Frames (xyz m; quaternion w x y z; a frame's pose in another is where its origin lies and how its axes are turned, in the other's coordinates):
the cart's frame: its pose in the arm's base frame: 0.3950 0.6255 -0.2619 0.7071 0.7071 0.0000 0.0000
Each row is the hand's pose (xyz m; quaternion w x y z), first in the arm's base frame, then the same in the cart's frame.
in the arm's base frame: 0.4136 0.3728 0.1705 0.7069 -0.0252 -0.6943 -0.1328
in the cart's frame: 0.0186 0.4324 0.2527 0.4820 -0.5177 -0.5848 0.3970
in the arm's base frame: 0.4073 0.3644 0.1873 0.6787 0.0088 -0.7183 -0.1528
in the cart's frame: 0.0123 0.4492 0.2611 0.4861 -0.4737 -0.6160 0.3999
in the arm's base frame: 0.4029 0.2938 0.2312 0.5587 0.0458 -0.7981 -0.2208
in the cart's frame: 0.0079 0.4931 0.3317 0.4275 -0.3627 -0.7205 0.4082
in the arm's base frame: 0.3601 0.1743 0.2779 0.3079 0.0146 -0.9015 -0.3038
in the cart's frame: -0.0349 0.5398 0.4512 0.2280 -0.2074 -0.8523 0.4226
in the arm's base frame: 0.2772 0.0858 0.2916 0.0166 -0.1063 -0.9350 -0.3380
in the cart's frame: -0.1178 0.5535 0.5397 0.0634 0.0869 0.9001 -0.4221
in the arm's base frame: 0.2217 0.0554 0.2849 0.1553 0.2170 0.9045 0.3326
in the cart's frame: -0.1733 0.5468 0.5701 0.2633 0.0436 0.8748 -0.4044
